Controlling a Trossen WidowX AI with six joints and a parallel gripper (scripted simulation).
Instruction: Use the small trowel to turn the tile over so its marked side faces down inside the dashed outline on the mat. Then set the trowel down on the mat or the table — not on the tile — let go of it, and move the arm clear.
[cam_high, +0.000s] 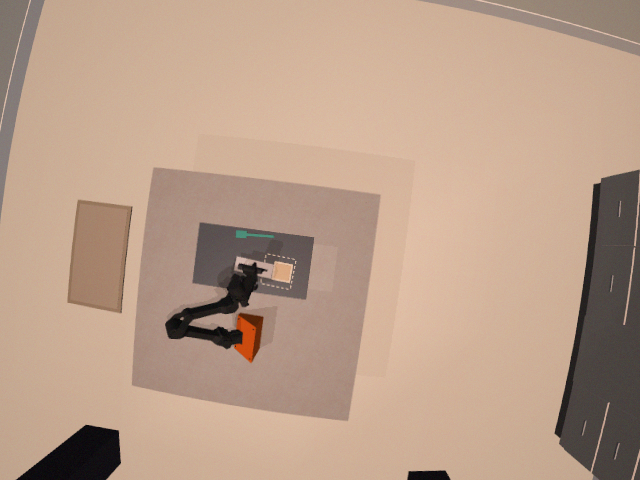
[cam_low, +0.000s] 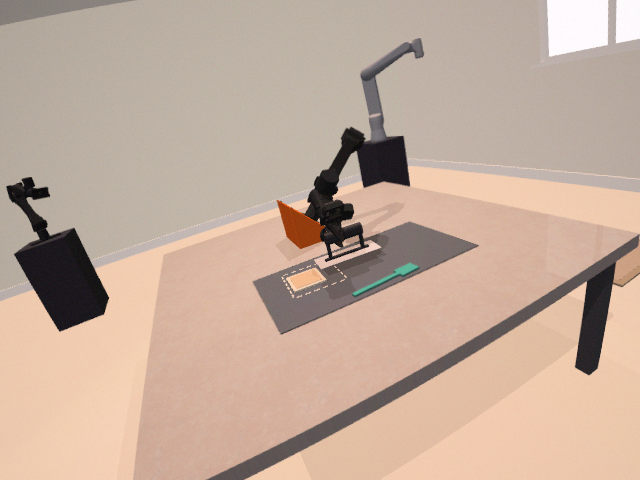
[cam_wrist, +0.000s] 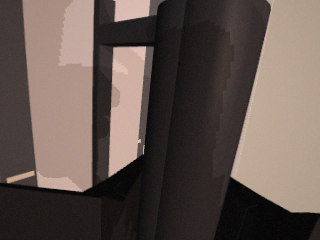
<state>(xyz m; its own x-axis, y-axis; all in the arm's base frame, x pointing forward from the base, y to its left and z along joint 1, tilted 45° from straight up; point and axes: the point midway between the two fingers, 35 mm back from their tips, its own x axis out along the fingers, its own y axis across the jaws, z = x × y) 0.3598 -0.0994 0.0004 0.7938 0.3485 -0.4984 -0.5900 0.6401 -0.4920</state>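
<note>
The dark mat lies 100 mm below my gripper tip, 40 mm to the left of it and 10 mm ahead of it. From my gripper tip the other things lie so: cream tile (130 mm to the right, 80 mm below, 40 mm behind); green trowel (150 mm ahead, 80 mm below, 60 mm to the left).
</note>
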